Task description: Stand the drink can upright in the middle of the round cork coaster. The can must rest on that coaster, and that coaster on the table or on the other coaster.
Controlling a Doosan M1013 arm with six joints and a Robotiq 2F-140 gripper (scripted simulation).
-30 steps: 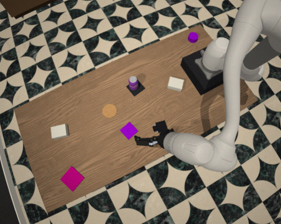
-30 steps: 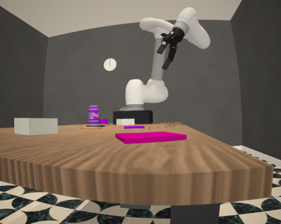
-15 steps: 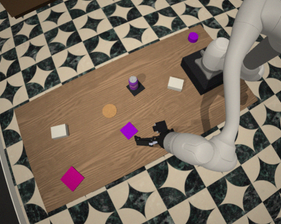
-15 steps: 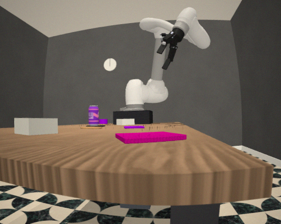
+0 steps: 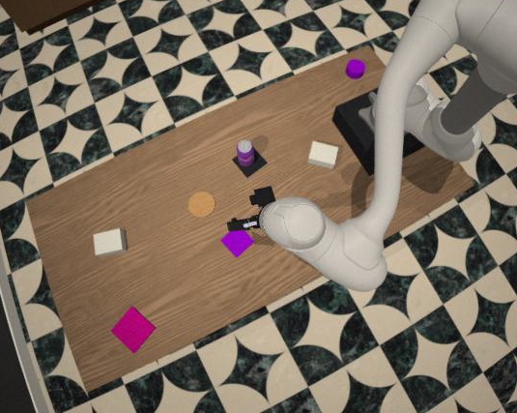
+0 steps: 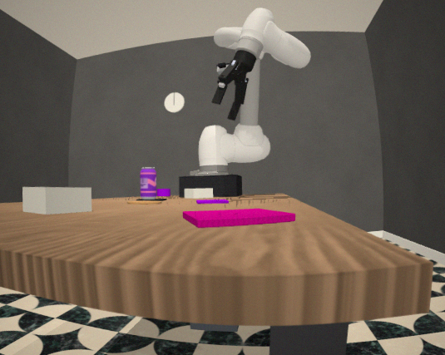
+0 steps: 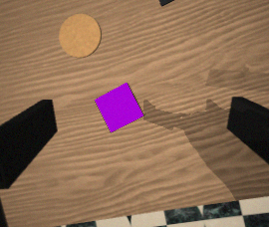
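My hand is 110 mm past the purple striped drink can, 310 mm to the left of it and 240 mm above it. Round my hand: round cork coaster (130 mm ahead, 230 mm to the right, 300 mm below); purple square coaster (80 mm ahead, 30 mm to the right, 300 mm below); black square coaster (110 mm behind, 300 mm to the right, 300 mm below).
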